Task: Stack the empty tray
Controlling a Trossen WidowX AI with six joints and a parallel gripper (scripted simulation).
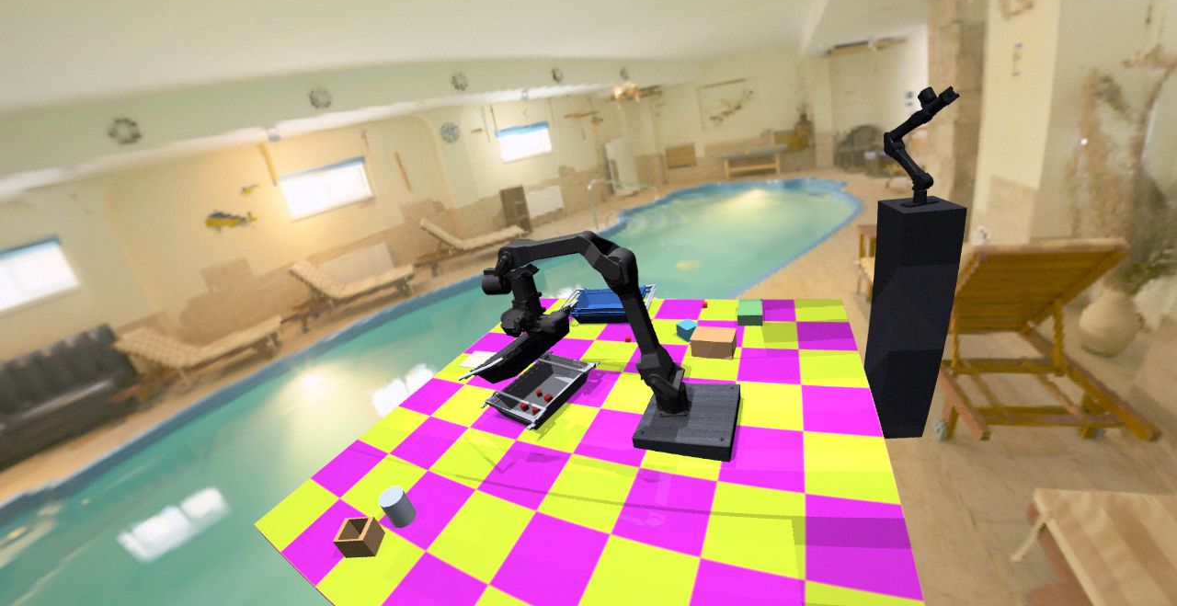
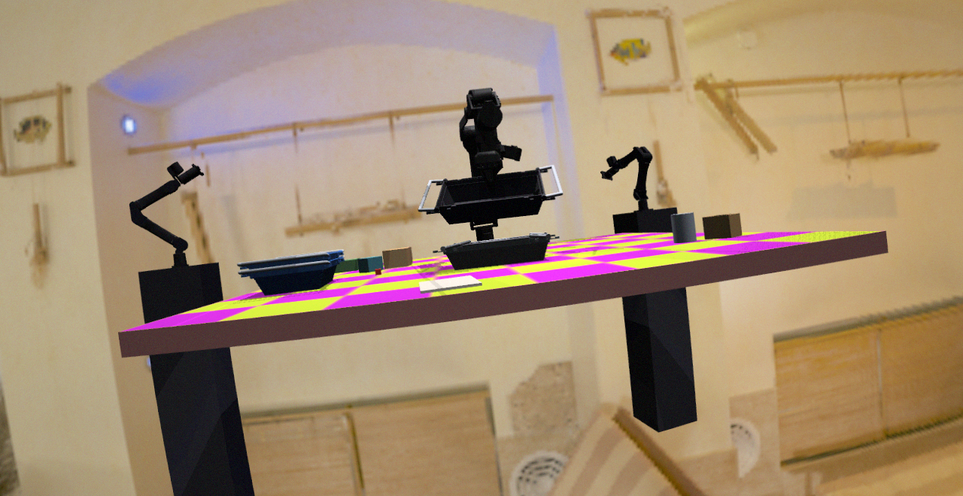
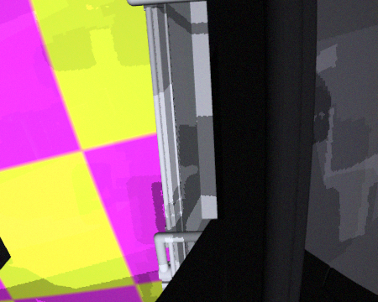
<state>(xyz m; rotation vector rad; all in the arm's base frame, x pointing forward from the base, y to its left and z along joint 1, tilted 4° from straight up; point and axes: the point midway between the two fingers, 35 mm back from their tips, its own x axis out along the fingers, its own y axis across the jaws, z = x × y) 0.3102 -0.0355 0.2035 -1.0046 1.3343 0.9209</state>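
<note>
My gripper tip is now 70 mm short of the dark tray and 30 mm to the left of it. Round my gripper tip: grey cylinder (410 mm to the left, 210 mm ahead, 150 mm below); teal cube (340 mm to the right, 330 mm behind, 160 mm below); white plate (370 mm ahead, 200 mm to the right, 180 mm below).
</note>
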